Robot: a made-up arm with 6 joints. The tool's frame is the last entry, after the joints. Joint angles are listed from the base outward.
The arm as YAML. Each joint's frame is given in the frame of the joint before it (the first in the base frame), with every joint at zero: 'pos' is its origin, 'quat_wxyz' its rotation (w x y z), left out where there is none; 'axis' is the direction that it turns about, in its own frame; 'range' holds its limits. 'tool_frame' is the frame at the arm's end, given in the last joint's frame.
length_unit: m
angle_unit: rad
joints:
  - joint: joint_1
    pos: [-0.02, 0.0, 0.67]
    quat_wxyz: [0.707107, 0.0, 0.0, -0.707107]
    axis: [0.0, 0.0, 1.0]
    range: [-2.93, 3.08]
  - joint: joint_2
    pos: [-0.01, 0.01, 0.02]
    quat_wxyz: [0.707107, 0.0, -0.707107, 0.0]
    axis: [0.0, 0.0, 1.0]
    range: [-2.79, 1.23]
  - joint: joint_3
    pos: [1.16, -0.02, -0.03]
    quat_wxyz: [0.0, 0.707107, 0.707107, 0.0]
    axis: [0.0, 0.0, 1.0]
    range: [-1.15, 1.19]
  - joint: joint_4
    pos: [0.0, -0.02, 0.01]
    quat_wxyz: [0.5, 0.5, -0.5, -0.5]
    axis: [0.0, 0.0, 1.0]
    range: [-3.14, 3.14]
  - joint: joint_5
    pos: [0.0, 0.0, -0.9]
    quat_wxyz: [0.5, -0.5, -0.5, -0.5]
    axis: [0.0, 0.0, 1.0]
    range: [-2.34, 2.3]
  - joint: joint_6
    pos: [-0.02, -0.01, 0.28]
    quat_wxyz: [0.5, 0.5, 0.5, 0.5]
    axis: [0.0, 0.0, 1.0]
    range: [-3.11, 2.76]
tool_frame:
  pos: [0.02, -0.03, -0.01]
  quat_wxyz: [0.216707, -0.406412, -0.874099, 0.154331]
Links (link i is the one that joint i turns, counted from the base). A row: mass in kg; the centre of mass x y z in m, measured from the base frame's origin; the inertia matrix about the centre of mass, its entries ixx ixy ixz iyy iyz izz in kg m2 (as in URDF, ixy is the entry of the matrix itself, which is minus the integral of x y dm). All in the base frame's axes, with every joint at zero. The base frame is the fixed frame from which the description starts. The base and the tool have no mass.
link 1: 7.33; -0.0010 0.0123 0.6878; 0.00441 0 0 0.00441 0 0.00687
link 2: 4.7; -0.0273 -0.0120 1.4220; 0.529 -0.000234 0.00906 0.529 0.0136 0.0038
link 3: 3.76; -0.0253 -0.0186 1.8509; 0.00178 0 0 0.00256 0 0.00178
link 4: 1.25; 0.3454 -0.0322 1.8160; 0.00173 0 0 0.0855 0 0.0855
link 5: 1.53; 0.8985 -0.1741 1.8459; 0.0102 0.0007 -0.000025 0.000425 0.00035 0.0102
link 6: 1.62; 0.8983 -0.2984 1.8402; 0.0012 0 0 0.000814 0 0.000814
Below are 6 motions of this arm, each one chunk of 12 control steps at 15 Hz.
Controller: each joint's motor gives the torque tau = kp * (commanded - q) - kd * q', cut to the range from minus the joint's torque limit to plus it. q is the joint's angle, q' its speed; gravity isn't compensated. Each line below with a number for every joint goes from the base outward.
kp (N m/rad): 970 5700 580 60 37 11
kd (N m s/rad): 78 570 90 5.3 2 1.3
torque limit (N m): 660 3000 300 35 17 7.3
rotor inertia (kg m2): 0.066 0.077 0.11 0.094 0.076 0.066
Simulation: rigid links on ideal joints. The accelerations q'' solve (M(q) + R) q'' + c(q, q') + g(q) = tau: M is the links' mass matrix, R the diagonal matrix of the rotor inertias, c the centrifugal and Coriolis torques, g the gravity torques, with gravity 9.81 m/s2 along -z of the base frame. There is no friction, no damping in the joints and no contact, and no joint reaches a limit. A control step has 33 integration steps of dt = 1/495 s. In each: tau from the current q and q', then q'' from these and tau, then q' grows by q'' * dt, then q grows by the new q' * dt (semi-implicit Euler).
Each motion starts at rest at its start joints. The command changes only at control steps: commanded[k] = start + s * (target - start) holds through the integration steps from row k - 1 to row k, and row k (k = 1, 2, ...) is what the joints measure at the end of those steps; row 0 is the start. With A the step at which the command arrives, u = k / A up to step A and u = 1 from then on. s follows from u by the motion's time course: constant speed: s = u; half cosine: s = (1 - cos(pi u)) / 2; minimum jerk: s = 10 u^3 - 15 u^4 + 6 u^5; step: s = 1 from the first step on.
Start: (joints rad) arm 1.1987 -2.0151 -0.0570 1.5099 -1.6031 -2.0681
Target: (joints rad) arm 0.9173 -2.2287 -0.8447 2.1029 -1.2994 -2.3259
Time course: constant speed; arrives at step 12
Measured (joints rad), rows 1 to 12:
1: 1.1964 -2.0310 -0.0731 1.5226 -1.5947 -2.0751
2: 1.1877 -2.0529 -0.0987 1.5523 -1.5861 -2.0934
3: 1.1704 -2.0734 -0.1368 1.5937 -1.5675 -2.1178
4: 1.1450 -2.0920 -0.1860 1.6430 -1.5404 -2.1427
5: 1.1137 -2.1094 -0.2430 1.6990 -1.5107 -2.1657
6: 1.0798 -2.1264 -0.3047 1.7593 -1.4814 -2.1871
7: 1.0466 -2.1434 -0.3694 1.8204 -1.4534 -2.2077
8: 1.0164 -2.1605 -0.4359 1.8789 -1.4264 -2.2281
9: 0.9902 -2.1777 -0.5036 1.9327 -1.4003 -2.2487
10: 0.9677 -2.1949 -0.5721 1.9818 -1.3749 -2.2693
11: 0.9476 -2.2121 -0.6408 2.0274 -1.3499 -2.2899
12: 0.9282 -2.2294 -0.7097 2.0721 -1.3249 -2.3106

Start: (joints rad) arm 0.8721 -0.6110 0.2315 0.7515 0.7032 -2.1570
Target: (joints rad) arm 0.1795 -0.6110 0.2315 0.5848 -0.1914 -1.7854
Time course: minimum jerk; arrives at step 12
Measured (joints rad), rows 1 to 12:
1: 0.8705 -0.6154 0.2221 0.7379 0.7082 -2.1547
2: 0.8605 -0.6186 0.2139 0.7115 0.6996 -2.1487
3: 0.8324 -0.6198 0.2074 0.6873 0.6522 -2.1370
4: 0.7793 -0.6201 0.2024 0.6649 0.5644 -2.1156
5: 0.7009 -0.6204 0.1989 0.6424 0.4452 -2.0822
6: 0.6034 -0.6210 0.1971 0.6196 0.3072 -2.0374
7: 0.4969 -0.6217 0.1967 0.5973 0.1647 -1.9849
8: 0.3932 -0.6223 0.1971 0.5769 0.0327 -1.9301
9: 0.3035 -0.6227 0.1979 0.5598 -0.0753 -1.8789
10: 0.2363 -0.6227 0.1987 0.5470 -0.1501 -1.8365
11: 0.1956 -0.6224 0.1991 0.5387 -0.1893 -1.8064
12: 0.1786 -0.6220 0.1991 0.5337 -0.2003 -1.7891

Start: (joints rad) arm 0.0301 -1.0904 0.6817 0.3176 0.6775 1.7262
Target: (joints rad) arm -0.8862 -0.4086 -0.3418 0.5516 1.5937 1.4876
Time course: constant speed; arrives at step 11
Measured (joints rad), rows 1 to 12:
1: 0.0180 -1.0773 0.6692 0.3583 0.7470 1.7260
2: -0.0248 -1.0424 0.6358 0.4101 0.8537 1.7221
3: -0.1056 -0.9909 0.5766 0.4432 0.9421 1.7095
4: -0.2186 -0.9304 0.4971 0.4668 1.0146 1.6862
5: -0.3448 -0.8666 0.4061 0.4956 1.0882 1.6550
6: -0.4596 -0.8018 0.3098 0.5257 1.1678 1.6219
7: -0.5480 -0.7365 0.2105 0.5398 1.2484 1.5920
8: -0.6154 -0.6706 0.1081 0.5299 1.3265 1.5669
9: -0.6796 -0.6044 0.0029 0.5091 1.4031 1.5449
10: -0.7516 -0.5389 -0.1028 0.4948 1.4813 1.5233
11: -0.8302 -0.4744 -0.2063 0.4925 1.5626 1.5015
12: -0.8682 -0.4352 -0.2880 0.4415 1.5932 1.4858

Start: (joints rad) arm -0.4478 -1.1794 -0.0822 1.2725 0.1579 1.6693
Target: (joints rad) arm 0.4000 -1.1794 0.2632 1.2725 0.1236 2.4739
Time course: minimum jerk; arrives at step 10
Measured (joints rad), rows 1 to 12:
1: -0.4465 -1.1868 -0.0890 1.2696 0.1600 1.6692
2: -0.4359 -1.1931 -0.0875 1.2727 0.1645 1.6775
3: -0.4010 -1.1961 -0.0741 1.2938 0.1684 1.7108
4: -0.3277 -1.1975 -0.0461 1.3279 0.1713 1.7805
5: -0.2109 -1.1989 -0.0023 1.3623 0.1724 1.8880
6: -0.0589 -1.2012 0.0549 1.3822 0.1698 2.0241
7: 0.1085 -1.2042 0.1191 1.3748 0.1617 2.1701
8: 0.2673 -1.2071 0.1797 1.3348 0.1478 2.3023
9: 0.3951 -1.2086 0.2262 1.2695 0.1307 2.4001
10: 0.4775 -1.2081 0.2527 1.1998 0.1149 2.4544
11: 0.5116 -1.2058 0.2620 1.1527 0.1058 2.4734
12: 0.5058 -1.2029 0.2624 1.1433 0.1059 2.4739

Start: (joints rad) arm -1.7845 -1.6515 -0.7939 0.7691 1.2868 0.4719
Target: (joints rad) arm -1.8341 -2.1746 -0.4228 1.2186 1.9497 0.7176
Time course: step
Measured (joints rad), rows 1 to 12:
1: -1.7830 -1.8736 -0.7186 0.8587 1.4855 0.5611
2: -1.7938 -2.0534 -0.5788 1.0693 1.9203 0.6491
3: -1.8169 -2.1393 -0.4792 1.2143 2.0509 0.6981
4: -1.8412 -2.1758 -0.4283 1.2681 2.0079 0.7173
5: -1.8572 -2.1893 -0.4071 1.2809 1.9663 0.7204
6: -1.8619 -2.1935 -0.4000 1.2773 1.9576 0.7174
7: -1.8575 -2.1946 -0.3986 1.2650 1.9616 0.7136
8: -1.8481 -2.1947 -0.3989 1.2486 1.9655 0.7109
9: -1.8381 -2.1946 -0.3996 1.2326 1.9675 0.7093
10: -1.8302 -2.1946 -0.4004 1.2202 1.9687 0.7086
11: -1.8260 -2.1946 -0.4011 1.2134 1.9692 0.7083
12: -1.8253 -2.1945 -0.4015 1.2118 1.9690 0.7082

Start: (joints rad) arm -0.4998 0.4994 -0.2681 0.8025 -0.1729 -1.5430
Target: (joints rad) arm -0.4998 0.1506 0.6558 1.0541 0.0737 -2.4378
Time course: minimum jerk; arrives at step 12
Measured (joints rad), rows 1 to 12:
1: -0.4991 0.5039 -0.2754 0.7940 -0.1775 -1.5432
2: -0.4978 0.5051 -0.2824 0.7677 -0.1887 -1.5476
3: -0.4982 0.4954 -0.2721 0.7423 -0.1904 -1.5682
4: -0.5003 0.4729 -0.2346 0.7314 -0.1759 -1.6165
5: -0.5025 0.4380 -0.1665 0.7411 -0.1476 -1.6976
6: -0.5035 0.3935 -0.0703 0.7727 -0.1094 -1.8082
7: -0.5026 0.3434 0.0464 0.8227 -0.0656 -1.9386
8: -0.5003 0.2923 0.1730 0.8847 -0.0200 -2.0747
9: -0.4979 0.2449 0.2974 0.9493 0.0226 -2.2011
10: -0.4968 0.2055 0.4079 1.0059 0.0574 -2.3049
11: -0.4973 0.1772 0.4951 1.0451 0.0802 -2.3776
12: -0.4988 0.1610 0.5546 1.0627 0.0896 -2.4188

